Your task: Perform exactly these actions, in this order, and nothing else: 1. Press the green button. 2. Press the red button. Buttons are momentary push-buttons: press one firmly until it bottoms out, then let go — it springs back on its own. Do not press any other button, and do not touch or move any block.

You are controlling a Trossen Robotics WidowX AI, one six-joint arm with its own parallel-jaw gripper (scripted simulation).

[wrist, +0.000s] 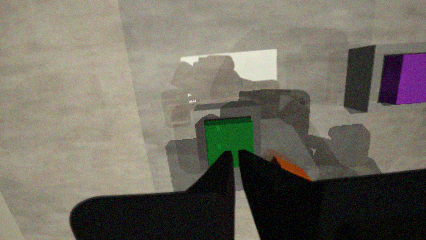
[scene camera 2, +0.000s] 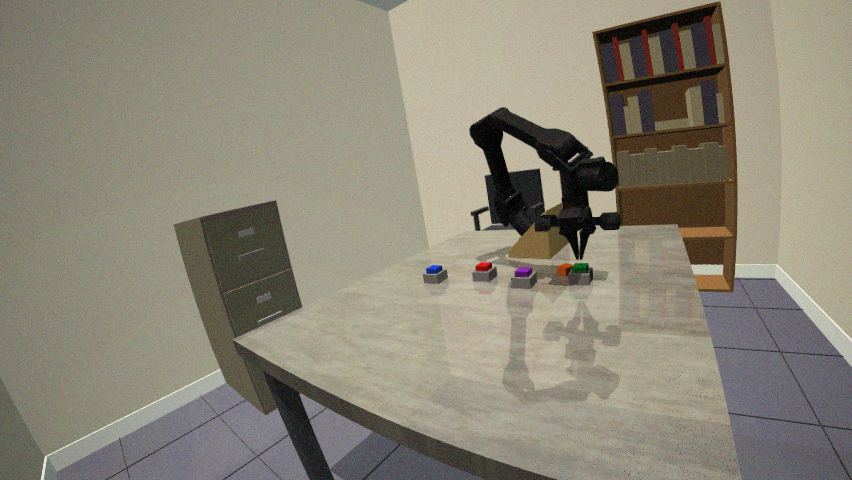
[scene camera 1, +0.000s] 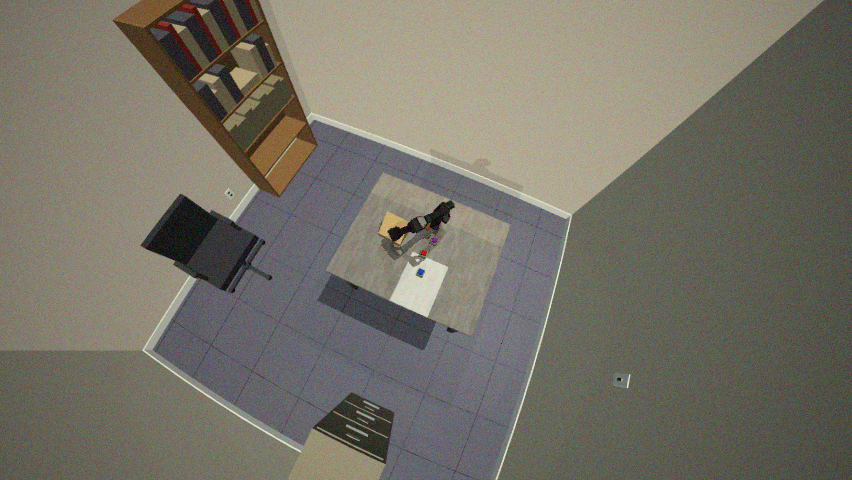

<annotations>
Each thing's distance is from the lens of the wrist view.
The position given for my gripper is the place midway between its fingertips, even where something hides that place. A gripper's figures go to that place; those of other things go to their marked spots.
my gripper [wrist: 234,157]: 0.11 m
green button [wrist: 232,135]: 0.12 m
</annotations>
